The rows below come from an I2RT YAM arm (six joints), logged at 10 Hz.
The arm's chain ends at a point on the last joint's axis. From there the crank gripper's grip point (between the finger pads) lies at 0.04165 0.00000 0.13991 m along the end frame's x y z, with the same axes.
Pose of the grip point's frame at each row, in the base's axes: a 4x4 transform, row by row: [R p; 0 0 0 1], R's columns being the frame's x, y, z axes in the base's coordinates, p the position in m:
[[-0.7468 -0.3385 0.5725 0.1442], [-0.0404 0.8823 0.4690 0.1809], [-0.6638 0.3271 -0.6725 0.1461], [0 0 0 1]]
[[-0.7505 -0.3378 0.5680 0.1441], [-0.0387 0.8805 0.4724 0.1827], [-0.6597 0.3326 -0.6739 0.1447], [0 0 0 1]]
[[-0.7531 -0.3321 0.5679 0.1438], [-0.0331 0.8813 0.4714 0.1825], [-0.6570 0.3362 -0.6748 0.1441], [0 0 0 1]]
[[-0.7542 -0.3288 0.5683 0.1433], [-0.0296 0.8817 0.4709 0.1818], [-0.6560 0.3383 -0.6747 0.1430], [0 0 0 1]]
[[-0.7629 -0.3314 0.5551 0.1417], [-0.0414 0.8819 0.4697 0.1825], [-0.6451 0.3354 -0.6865 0.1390], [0 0 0 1]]
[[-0.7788 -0.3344 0.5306 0.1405], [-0.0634 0.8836 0.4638 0.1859], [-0.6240 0.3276 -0.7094 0.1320], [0 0 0 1]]
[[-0.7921 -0.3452 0.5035 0.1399], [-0.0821 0.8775 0.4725 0.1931], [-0.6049 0.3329 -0.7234 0.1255], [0 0 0 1]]
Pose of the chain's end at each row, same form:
[[-0.7468 -0.3385 0.5725 0.0952], [-0.0404 0.8823 0.4690 0.1170], [-0.6638 0.3271 -0.6725 0.2678], [0 0 0 1]]
[[-0.7505 -0.3378 0.5680 0.0959], [-0.0387 0.8805 0.4724 0.1182], [-0.6597 0.3326 -0.6739 0.2665], [0 0 0 1]]
[[-0.7531 -0.3321 0.5679 0.0957], [-0.0331 0.8813 0.4714 0.1179], [-0.6570 0.3362 -0.6748 0.2659], [0 0 0 1]]
[[-0.7542 -0.3288 0.5683 0.0952], [-0.0296 0.8817 0.4709 0.1171], [-0.6560 0.3383 -0.6747 0.2647], [0 0 0 1]]
[[-0.7629 -0.3314 0.5551 0.0958], [-0.0414 0.8819 0.4697 0.1185], [-0.6451 0.3354 -0.6865 0.2619], [0 0 0 1]]
[[-0.7788 -0.3344 0.5306 0.0987], [-0.0634 0.8836 0.4638 0.1237], [-0.6240 0.3276 -0.7094 0.2572], [0 0 0 1]]
[[-0.7921 -0.3452 0.5035 0.1024], [-0.0821 0.8775 0.4725 0.1304], [-0.6049 0.3329 -0.7234 0.2519], [0 0 0 1]]

